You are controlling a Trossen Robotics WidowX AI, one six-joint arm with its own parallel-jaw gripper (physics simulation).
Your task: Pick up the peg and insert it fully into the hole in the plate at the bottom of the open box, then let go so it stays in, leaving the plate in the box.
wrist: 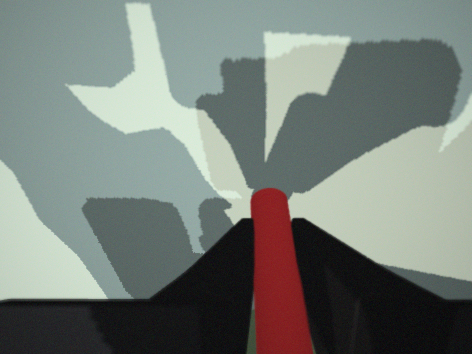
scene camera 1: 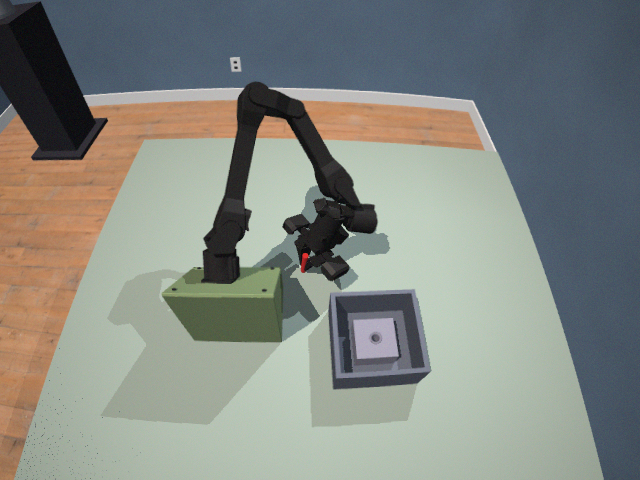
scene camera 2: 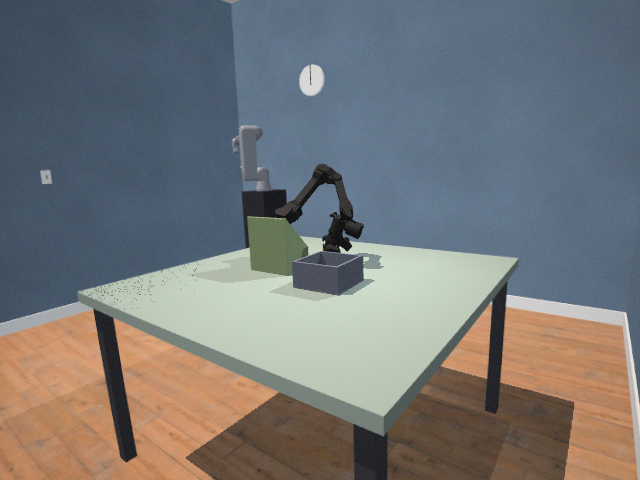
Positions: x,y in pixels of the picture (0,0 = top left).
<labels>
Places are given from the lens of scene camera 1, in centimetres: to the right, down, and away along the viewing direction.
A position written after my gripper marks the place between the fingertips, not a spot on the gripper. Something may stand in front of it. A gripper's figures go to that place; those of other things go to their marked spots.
my gripper (scene camera 1: 304,267): -4, 7, 93
grey box (scene camera 1: 412,365): 21, 28, 78
pale square plate (scene camera 1: 374,341): 12, 23, 82
</labels>
